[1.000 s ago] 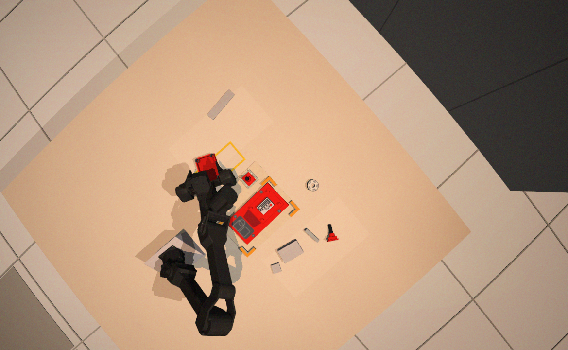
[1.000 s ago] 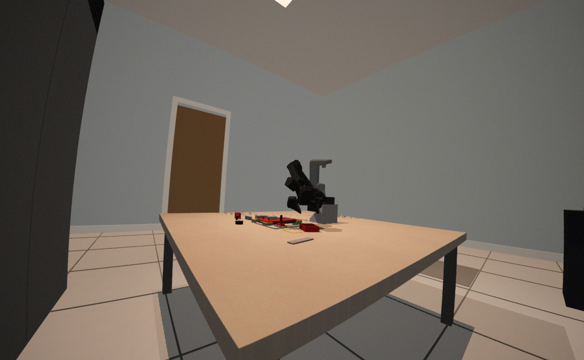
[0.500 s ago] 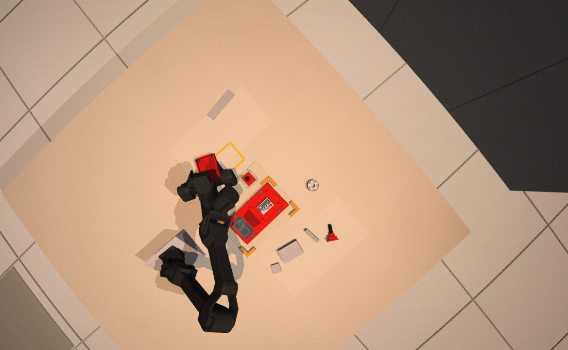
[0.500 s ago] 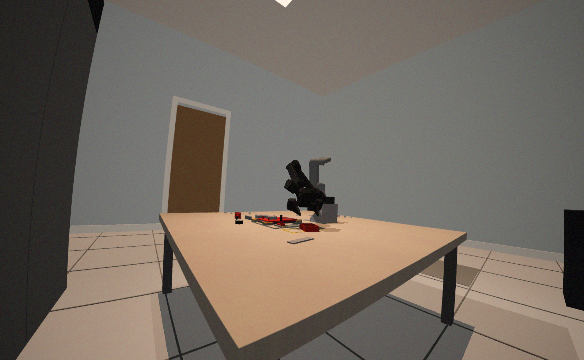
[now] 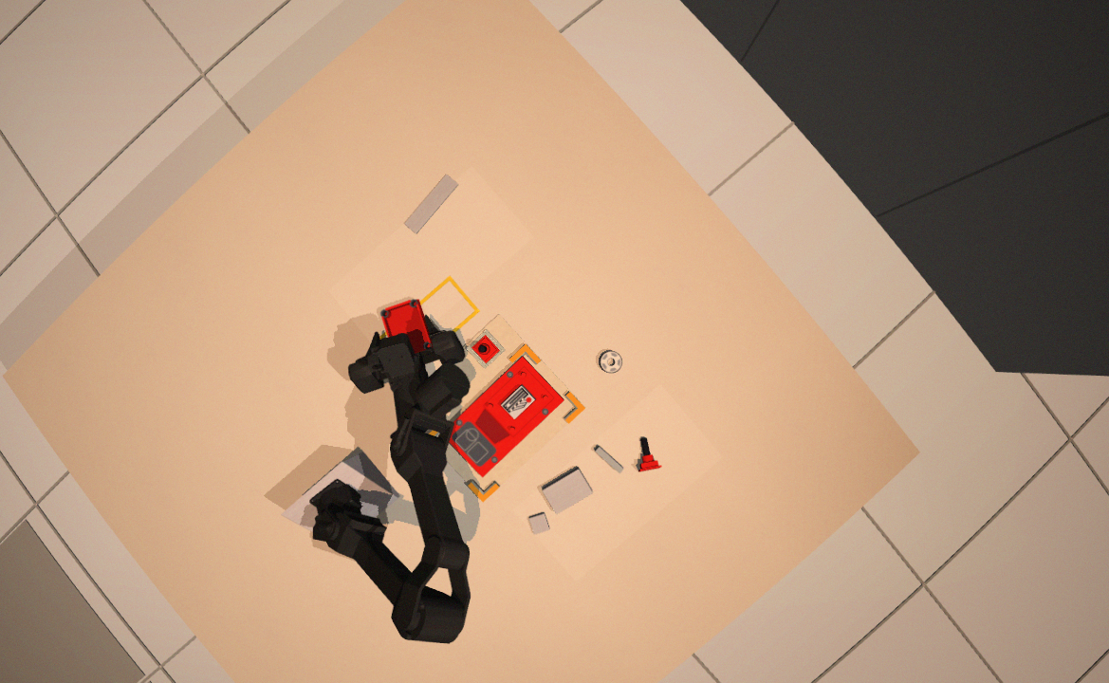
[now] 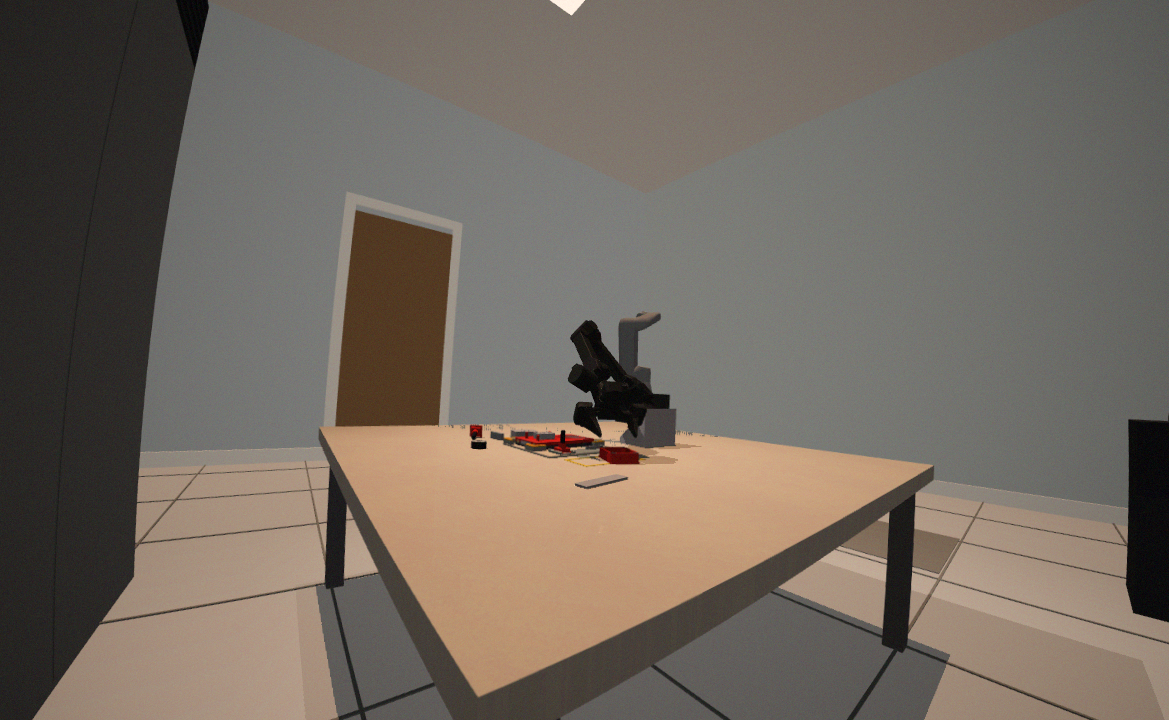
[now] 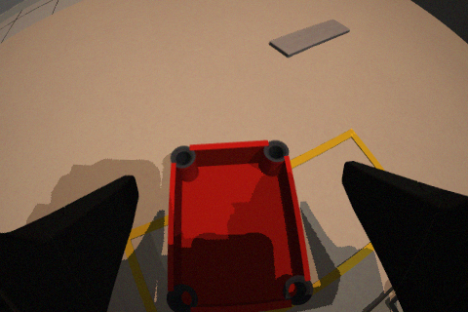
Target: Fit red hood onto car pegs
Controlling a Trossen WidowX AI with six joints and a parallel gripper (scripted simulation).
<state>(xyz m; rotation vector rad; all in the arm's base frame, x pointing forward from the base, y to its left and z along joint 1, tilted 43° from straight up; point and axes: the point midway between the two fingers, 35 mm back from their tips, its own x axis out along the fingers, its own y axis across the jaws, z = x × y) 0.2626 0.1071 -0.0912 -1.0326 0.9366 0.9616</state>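
Now: gripper tip 10 mm past the red hood, 10 mm to the left of it and 50 mm above it. Round my gripper tip: grey engine block (80 mm ahead, 220 mm to the right, 30 mm below); grey bar (170 mm ahead, 150 mm to the left, 60 mm below).
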